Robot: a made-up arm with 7 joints.
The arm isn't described. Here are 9 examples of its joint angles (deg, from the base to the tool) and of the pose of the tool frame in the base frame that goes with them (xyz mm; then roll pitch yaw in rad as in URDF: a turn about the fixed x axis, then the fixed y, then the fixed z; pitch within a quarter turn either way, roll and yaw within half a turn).
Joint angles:
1: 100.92 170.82 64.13 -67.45 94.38 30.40 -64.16
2: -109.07 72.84 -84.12 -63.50 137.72 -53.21 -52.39
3: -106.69 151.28 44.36 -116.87 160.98 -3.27 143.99
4: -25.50 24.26 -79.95 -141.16 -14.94 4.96 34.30
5: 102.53 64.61 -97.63 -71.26 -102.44 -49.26 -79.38
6: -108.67 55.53 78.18 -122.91 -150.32 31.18 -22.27
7: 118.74 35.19 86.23 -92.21 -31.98 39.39 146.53
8: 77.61 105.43 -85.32 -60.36 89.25 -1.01 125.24
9: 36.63 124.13 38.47 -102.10 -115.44 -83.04 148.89
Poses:
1: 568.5 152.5 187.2 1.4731 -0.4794 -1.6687
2: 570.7 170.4 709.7 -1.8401 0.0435 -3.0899
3: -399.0 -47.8 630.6 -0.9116 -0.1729 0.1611
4: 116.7 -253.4 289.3 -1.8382 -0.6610 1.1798
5: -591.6 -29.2 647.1 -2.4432 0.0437 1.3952
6: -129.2 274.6 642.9 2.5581 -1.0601 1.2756
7: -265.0 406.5 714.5 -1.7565 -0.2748 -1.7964
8: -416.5 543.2 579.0 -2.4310 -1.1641 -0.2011
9: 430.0 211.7 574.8 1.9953 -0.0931 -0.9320
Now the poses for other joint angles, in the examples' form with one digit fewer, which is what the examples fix.
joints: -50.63 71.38 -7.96 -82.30 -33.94 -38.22 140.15
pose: 476 262 675 -1.390 -0.583 1.617
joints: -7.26 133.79 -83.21 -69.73 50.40 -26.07 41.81
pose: 13 693 587 2.328 -0.979 -0.762
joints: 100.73 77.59 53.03 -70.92 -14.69 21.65 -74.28
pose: -56 629 473 0.607 0.927 -2.122
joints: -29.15 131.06 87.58 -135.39 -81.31 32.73 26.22
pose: -191 -56 676 -0.074 0.418 -0.087
